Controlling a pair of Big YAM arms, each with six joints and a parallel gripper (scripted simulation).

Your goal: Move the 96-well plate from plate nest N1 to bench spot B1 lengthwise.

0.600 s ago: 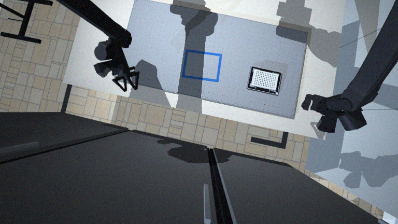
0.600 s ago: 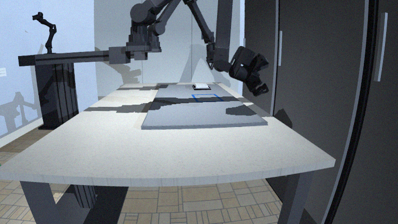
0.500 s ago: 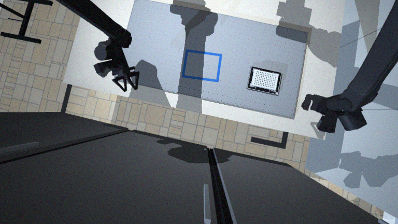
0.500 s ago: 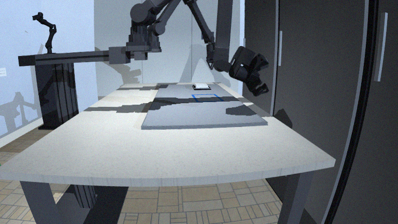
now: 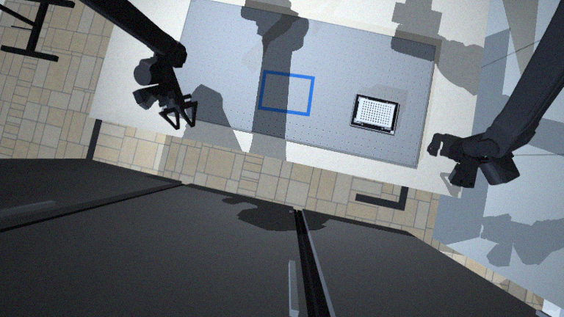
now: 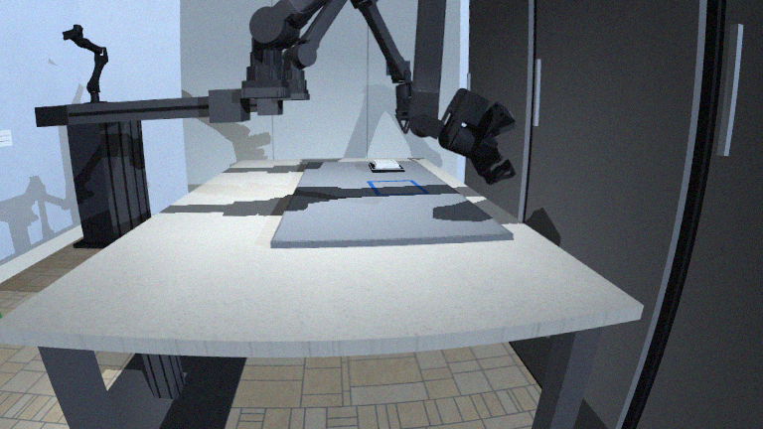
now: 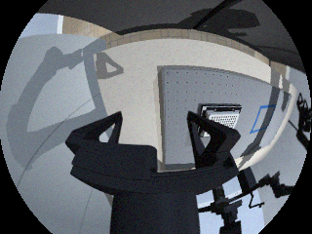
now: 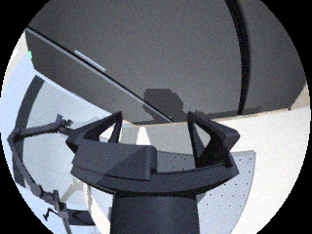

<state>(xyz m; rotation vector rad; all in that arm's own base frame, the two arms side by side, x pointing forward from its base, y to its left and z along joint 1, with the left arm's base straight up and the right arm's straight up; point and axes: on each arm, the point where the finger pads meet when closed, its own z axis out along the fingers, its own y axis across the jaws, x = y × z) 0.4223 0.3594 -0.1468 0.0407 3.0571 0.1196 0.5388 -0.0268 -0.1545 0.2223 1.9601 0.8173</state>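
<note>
The white 96-well plate is 200 mm to the right of my left hand, 120 mm below it and 100 mm behind it. The rest, counted from my left hand: black plate nest: 200 mm to the right, 130 mm below, 100 mm behind.
</note>
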